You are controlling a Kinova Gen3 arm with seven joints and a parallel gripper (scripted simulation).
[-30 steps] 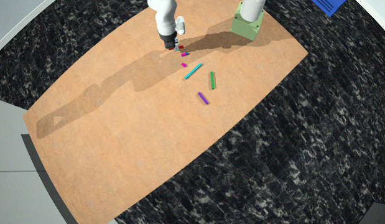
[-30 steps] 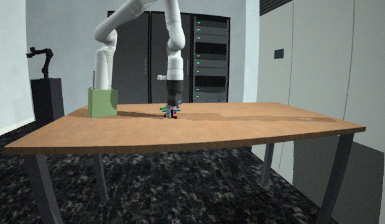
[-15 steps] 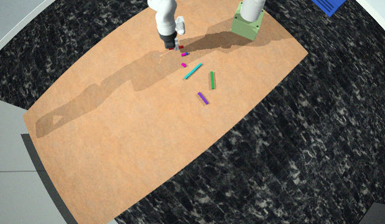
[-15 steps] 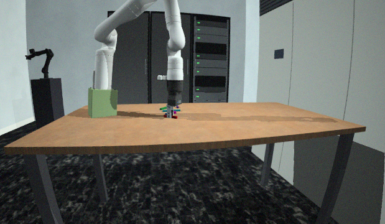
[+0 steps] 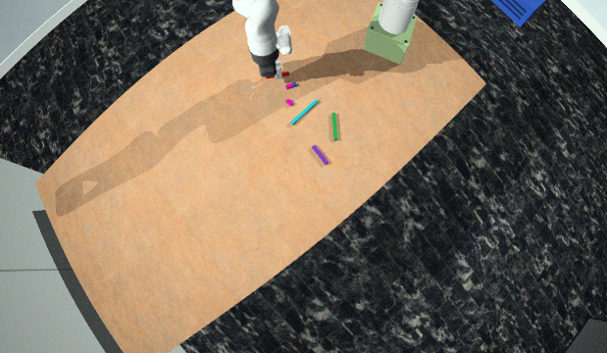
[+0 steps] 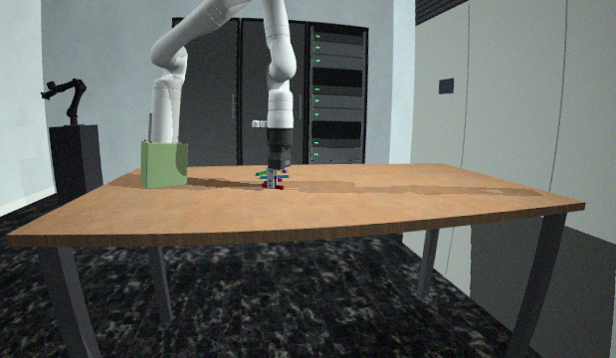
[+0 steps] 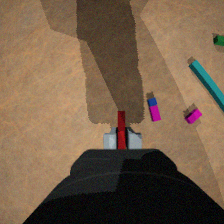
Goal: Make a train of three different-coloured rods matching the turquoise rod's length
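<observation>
My gripper is now 20 mm past the blue rod, 60 mm to the right of it and 10 mm above it. From my hand the other things lie so: turquoise rod: 10 mm ahead, 150 mm to the left, 10 mm below; then red rod: 10 mm below; then green rod: 30 mm behind, 230 mm to the left, 10 mm below.
</observation>
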